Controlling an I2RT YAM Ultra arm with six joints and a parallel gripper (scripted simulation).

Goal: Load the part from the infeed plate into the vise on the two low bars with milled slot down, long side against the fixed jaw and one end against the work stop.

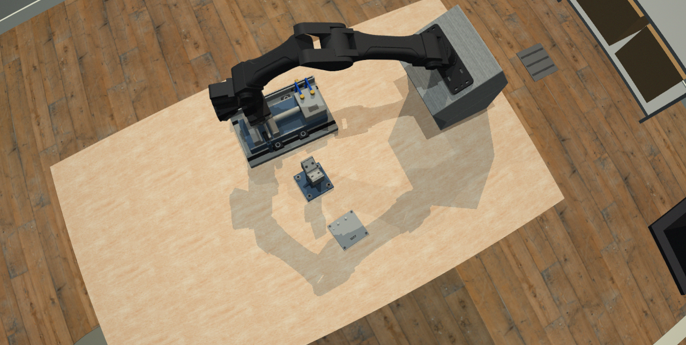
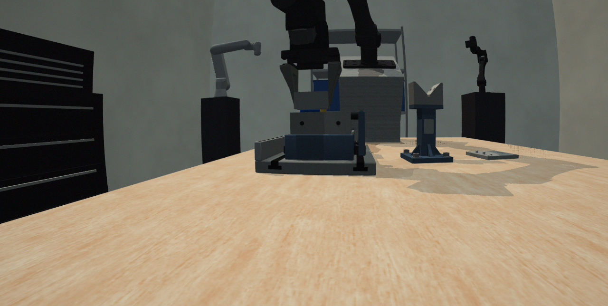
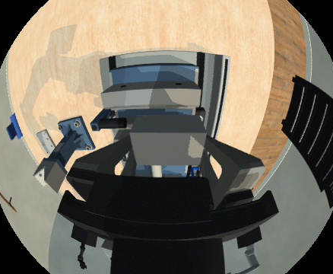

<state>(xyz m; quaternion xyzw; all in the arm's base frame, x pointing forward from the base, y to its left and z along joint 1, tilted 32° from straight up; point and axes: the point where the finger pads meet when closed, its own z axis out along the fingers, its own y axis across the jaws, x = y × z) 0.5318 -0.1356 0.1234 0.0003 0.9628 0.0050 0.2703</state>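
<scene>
Right now my hand is 10 mm above the part. The rest, counted from my hand: work stop rod 70 mm to the left, 30 mm below, 10 mm ahead; fixed jaw 40 mm below, 40 mm ahead, 20 mm to the left; vise 80 mm below, 60 mm behind, 20 mm to the left.
</scene>
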